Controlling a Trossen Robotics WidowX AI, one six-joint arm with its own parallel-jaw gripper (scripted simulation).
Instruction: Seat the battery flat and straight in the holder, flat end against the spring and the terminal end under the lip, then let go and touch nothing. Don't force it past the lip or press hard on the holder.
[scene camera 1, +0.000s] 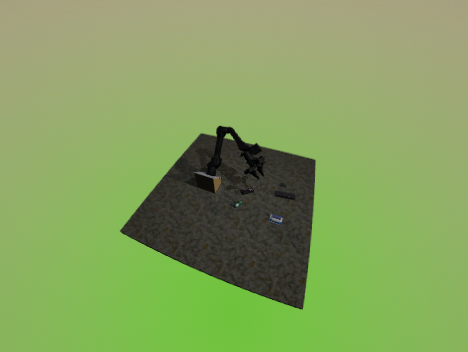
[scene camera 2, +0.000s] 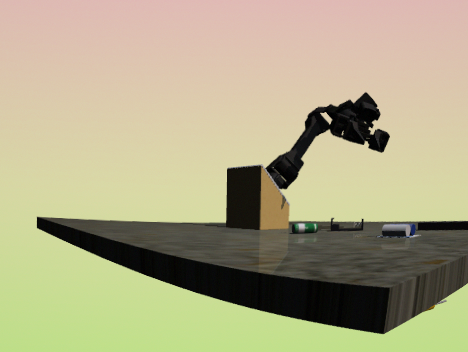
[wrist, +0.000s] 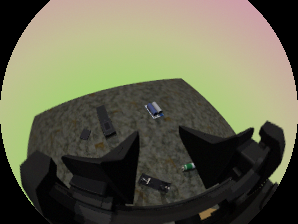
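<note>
Scene camera 2 shows the gripper (scene camera 2: 371, 146), and the wrist view has the gripper (wrist: 159, 131) in it too.
</note>
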